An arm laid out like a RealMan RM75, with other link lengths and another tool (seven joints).
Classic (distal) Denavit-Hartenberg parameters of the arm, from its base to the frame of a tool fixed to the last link. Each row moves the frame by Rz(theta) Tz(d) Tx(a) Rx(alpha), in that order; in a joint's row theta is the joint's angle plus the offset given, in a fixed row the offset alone. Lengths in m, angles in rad.
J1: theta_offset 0, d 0.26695, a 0, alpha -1.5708
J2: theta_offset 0, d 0, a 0, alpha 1.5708
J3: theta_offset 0, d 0.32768, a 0, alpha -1.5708
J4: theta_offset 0, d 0, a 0, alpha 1.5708
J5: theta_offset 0, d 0.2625, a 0, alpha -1.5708
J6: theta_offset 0, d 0, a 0, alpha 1.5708
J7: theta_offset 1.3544, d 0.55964, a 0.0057, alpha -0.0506
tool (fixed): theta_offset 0, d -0.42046, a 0, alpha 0
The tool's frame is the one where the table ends.
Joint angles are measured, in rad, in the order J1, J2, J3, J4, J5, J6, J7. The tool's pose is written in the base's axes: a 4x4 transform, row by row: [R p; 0 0 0 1], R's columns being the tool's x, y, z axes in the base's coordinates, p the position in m. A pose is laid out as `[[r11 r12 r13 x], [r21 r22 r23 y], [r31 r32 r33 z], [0 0 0 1]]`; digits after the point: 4 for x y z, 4 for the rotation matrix.
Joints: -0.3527, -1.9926, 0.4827, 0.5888, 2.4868, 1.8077, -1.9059
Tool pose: [[0.9702 -0.0984 0.2213 -0.4547], [-0.1107 -0.9929 0.0438 0.2874], [0.2155 -0.0670 -0.9742 0.0295], [0 0 0 1]]
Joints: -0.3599, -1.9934, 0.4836, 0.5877, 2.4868, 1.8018, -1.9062
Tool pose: [[0.9703 -0.1042 0.2184 -0.4531], [-0.1165 -0.9922 0.0443 0.2909], [0.2121 -0.0684 -0.9749 0.0286], [0 0 0 1]]
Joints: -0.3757, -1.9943, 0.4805, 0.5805, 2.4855, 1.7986, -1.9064
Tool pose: [[0.9678 -0.1144 0.2243 -0.4486], [-0.1273 -0.9909 0.0435 0.2975], [0.2173 -0.0707 -0.9735 0.0269], [0 0 0 1]]
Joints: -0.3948, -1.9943, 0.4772, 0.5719, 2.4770, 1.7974, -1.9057
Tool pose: [[0.9631 -0.1288 0.2363 -0.4424], [-0.1434 -0.9886 0.0459 0.3060], [0.2277 -0.0781 -0.9706 0.0257], [0 0 0 1]]
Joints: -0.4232, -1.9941, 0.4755, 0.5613, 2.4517, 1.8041, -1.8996
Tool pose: [[0.9510 -0.1588 0.2652 -0.4308], [-0.1782 -0.9827 0.0505 0.3190], [0.2525 -0.0953 -0.9629 0.0251], [0 0 0 1]]
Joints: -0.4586, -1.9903, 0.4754, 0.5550, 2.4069, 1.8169, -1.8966
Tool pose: [[0.9321 -0.1964 0.3044 -0.4149], [-0.2254 -0.9722 0.0628 0.3366], [0.2836 -0.1272 -0.9505 0.0285], [0 0 0 1]]
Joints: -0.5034, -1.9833, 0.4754, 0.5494, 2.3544, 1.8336, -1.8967
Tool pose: [[0.9057 -0.2402 0.3494 -0.3948], [-0.2818 -0.9567 0.0726 0.3578], [0.3168 -0.1642 -0.9342 0.0346], [0 0 0 1]]
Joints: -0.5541, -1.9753, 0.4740, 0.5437, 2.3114, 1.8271, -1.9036
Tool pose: [[0.8848 -0.2763 0.3752 -0.3748], [-0.3310 -0.9394 0.0889 0.3819], [0.3279 -0.2029 -0.9227 0.0405], [0 0 0 1]]
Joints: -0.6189, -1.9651, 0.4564, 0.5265, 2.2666, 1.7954, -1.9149
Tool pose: [[0.8648 -0.2992 0.4033 -0.3512], [-0.3770 -0.9173 0.1278 0.4123], [0.3318 -0.2626 -0.9061 0.0471], [0 0 0 1]]
